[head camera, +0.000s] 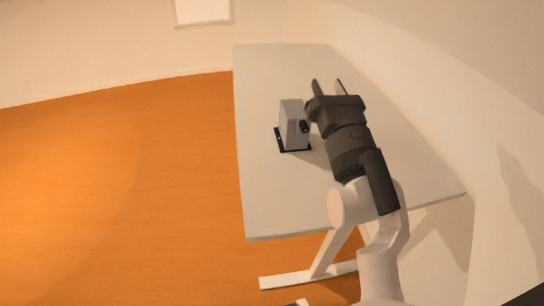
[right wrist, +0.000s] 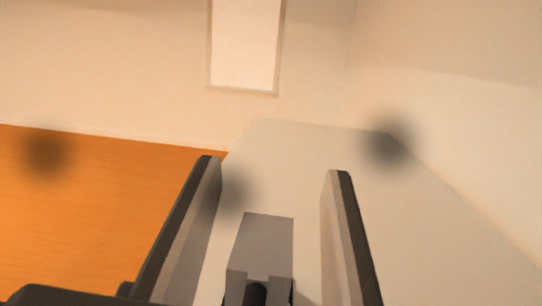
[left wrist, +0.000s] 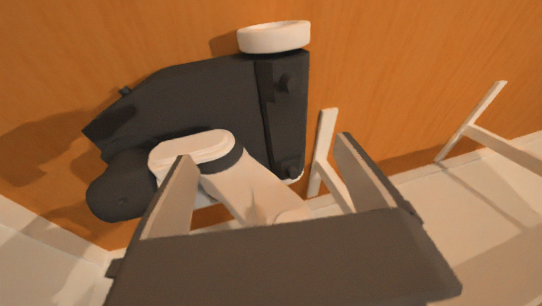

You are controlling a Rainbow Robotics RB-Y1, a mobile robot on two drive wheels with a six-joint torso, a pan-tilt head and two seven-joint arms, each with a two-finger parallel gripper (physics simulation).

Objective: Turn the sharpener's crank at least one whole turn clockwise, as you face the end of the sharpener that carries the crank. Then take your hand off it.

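Frame: origin at the robot's base, x ahead, y left, z up, level; metres.
Seen in the pictures: left gripper, fingertip midpoint: (left wrist: pixel 263 153); right gripper, fingertip midpoint: (head camera: pixel 325 81) (right wrist: pixel 272 178).
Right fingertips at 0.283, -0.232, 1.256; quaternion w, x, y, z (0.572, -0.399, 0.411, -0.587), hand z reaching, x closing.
Note:
A point is followed by its place in that frame, as x, y, z.
The sharpener (head camera: pixel 292 112) @[0.438, -0.219, 1.078] (right wrist: pixel 264 240) @[0.459, -0.235, 1.078] is a grey upright box on a black base plate (head camera: pixel 295 150) @[0.404, -0.229, 0.954] near the table's left edge in the head view. Its black crank handle (head camera: pixel 304 126) @[0.348, -0.225, 1.090] (right wrist: pixel 256 295) @[0.364, -0.231, 1.091] shows on the end facing the head camera, and at the bottom of the right wrist view. My right gripper (head camera: pixel 326 81) @[0.283, -0.232, 1.256] (right wrist: pixel 272 178) @[0.283, -0.232, 1.256] is part open and empty. In the head view its body appears beside the sharpener's upper right, with fingers pointing to the far end of the table. Its height over the table is hard to tell. My left gripper (left wrist: pixel 263 153) @[-0.135, 0.252, 0.547] is open and empty, away from the sharpener.
The pale table (head camera: pixel 270 210) @[0.200, -0.103, 0.951] (right wrist: pixel 410 225) @[0.716, -0.587, 0.950] runs along the wall at the right of the head view. Its white leg (head camera: pixel 332 250) @[0.222, -0.411, 0.463] (left wrist: pixel 324 135) stands below the near end. The dark wheeled base (left wrist: pixel 200 100) @[-0.237, 0.155, 0.169] shows below the left gripper, over the orange floor (head camera: pixel 125 200) @[1.074, 0.936, 0.000] (left wrist: pixel 400 60) @[0.604, 0.093, 0.000].

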